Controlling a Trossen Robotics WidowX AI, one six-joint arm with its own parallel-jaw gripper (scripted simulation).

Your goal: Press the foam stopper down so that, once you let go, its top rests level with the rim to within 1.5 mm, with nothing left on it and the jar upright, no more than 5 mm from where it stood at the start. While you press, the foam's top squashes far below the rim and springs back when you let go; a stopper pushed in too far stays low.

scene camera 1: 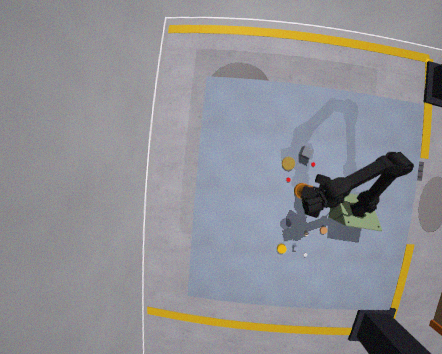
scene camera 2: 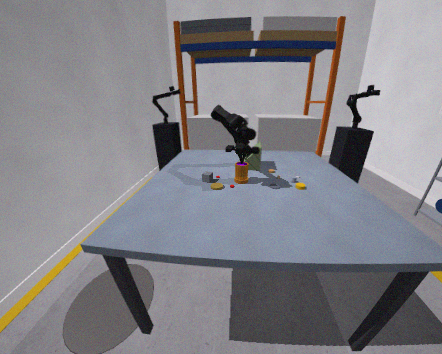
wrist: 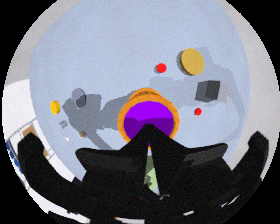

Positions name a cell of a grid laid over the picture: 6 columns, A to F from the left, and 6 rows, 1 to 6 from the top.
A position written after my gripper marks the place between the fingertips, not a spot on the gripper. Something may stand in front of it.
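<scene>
The wrist view shows a purple foam stopper (wrist: D4) and my gripper (wrist: D4).
</scene>
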